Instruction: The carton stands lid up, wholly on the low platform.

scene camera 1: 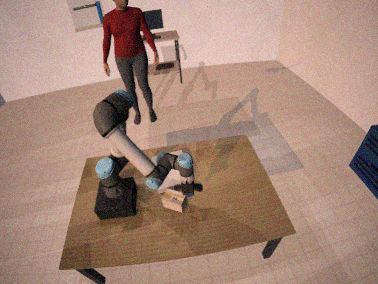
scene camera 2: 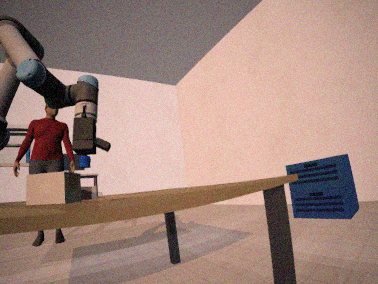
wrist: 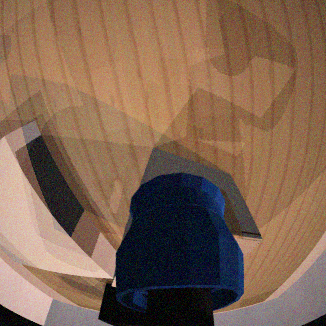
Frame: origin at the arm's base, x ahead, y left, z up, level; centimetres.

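Seen in the pictures: hand at its tool point: (scene camera 2: 85, 167) (wrist: 177, 214); arm's base at its link origin: (scene camera 1: 115, 188).
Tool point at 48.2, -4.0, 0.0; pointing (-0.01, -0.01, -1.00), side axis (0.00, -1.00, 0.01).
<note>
Pixels of each thing's middle, then the offset from my tool point to it, as dx, dy, dz. "spot": a spot on its surface instead. Level surfaces: height alone.
- small light carton at the middle of its body: (wrist: 171, 235) (scene camera 2: 54, 188) (scene camera 1: 174, 200) -9.4, -0.4, -6.0
- low pale platform at the middle of its body: (wrist: 13, 221) (scene camera 1: 170, 170) -14.8, +26.8, -8.0
- carton's dark grey side at a spot on its surface: (wrist: 167, 159) spot: -2.3, +0.3, -8.8
- wooden table at its surface level: dz -10.6
The small light carton (scene camera 1: 175, 204) (scene camera 2: 46, 189) stands on the table beside the low pale platform (scene camera 1: 174, 179) (wrist: 30, 215), apart from it. Its taped, labelled face is up in scene camera 1. In the wrist view the carton's dark grey side (wrist: 167, 159) shows past the blue suction cup, which hides most of its top. My gripper (scene camera 1: 189, 194) (scene camera 2: 84, 164) (wrist: 177, 186) points down near the carton's dark-sided end. In scene camera 2 the cup's lower end is slightly higher than the carton's top, with a gap; it holds nothing.
The wooden table (scene camera 1: 235, 210) (scene camera 2: 215, 193) carries the arm's black base (scene camera 1: 116, 201). A person in red (scene camera 1: 127, 35) (scene camera 2: 50, 142) stands behind the table, near a desk (scene camera 1: 170, 36) with a monitor. A blue cabinet (scene camera 1: 367, 162) (scene camera 2: 322, 187) is at the right.
</note>
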